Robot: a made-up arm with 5 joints.
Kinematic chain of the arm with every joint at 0, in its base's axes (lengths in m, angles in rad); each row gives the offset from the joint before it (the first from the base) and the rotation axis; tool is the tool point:
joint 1: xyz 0 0 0.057 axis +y
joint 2: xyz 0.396 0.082 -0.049 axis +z
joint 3: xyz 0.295 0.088 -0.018 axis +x
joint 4: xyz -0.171 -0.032 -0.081 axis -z
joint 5: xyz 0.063 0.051 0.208 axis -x
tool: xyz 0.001 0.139 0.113
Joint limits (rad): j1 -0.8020..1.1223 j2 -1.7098..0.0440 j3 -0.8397..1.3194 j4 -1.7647..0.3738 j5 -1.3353..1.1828
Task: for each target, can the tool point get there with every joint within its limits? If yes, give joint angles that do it. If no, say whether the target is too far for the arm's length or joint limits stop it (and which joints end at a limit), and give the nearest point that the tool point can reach.
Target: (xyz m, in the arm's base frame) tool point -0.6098 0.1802 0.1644
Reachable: no: joint limits stop it (at a limit: joint 1, joint 2) | nearest point 0.0749 0.0291 0.2915 | short by 0.713 m
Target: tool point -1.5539 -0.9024 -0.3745
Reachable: no: too far | nearest point 0.0387 -0.1431 -0.1910 | short by 1.774 m
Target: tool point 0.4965 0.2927 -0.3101
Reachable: yes | joints 0.8828 -0.5179 -0.1748 -0.6084 -0.0603
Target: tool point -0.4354 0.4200 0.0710
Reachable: no: joint limits stop it (at a limit: joint 1, joint 2, joint 3) | nearest point 0.0680 0.3016 -0.2560 | short by 0.612 m
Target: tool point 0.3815 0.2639 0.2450
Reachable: yes | joints -0.3403 -0.5547 0.1727 -1.2568 0.8266
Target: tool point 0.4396 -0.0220 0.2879
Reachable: yes | joints -0.1202 -0.2492 1.1439 -0.5280 -0.1327
